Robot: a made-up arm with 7 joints.
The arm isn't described. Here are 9 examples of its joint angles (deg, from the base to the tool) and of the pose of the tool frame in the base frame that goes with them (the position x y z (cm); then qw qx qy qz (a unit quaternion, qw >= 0)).
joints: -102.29 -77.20 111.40 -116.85 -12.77 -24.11 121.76
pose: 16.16 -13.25 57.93 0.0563 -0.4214 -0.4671 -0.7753
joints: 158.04 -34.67 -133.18 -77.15 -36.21 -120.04 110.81
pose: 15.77 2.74 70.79 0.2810 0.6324 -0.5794 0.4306
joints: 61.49 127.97 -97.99 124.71 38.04 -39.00 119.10
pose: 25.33 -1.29 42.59 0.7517 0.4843 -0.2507 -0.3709
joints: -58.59 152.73 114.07 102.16 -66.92 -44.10 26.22
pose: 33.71 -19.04 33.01 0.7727 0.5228 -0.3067 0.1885
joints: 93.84 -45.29 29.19 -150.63 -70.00 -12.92 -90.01
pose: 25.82 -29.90 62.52 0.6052 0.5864 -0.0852 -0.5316
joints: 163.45 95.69 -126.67 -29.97 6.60 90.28 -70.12
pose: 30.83 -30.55 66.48 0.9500 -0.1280 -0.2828 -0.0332
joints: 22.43 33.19 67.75 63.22 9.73 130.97 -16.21
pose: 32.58 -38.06 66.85 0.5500 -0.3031 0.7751 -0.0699
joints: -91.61 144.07 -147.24 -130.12 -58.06 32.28 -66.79
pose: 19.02 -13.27 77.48 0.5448 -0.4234 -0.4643 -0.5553
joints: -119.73 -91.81 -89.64 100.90 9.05 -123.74 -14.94
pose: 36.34 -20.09 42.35 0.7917 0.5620 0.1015 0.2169
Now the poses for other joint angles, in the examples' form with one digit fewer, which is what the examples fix.
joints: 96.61 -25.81 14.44 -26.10 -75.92 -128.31 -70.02
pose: 26.6 -34.1 62.6 0.852 0.312 0.315 -0.279
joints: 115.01 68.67 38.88 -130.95 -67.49 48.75 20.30
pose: 49.8 -2.1 60.9 0.698 -0.411 0.206 0.549
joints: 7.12 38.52 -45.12 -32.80 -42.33 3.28 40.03
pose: 10.5 -6.3 37.3 0.627 0.703 0.286 -0.176
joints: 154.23 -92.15 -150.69 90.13 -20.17 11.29 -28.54
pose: 5.1 -35.2 68.1 0.034 0.105 0.926 -0.362
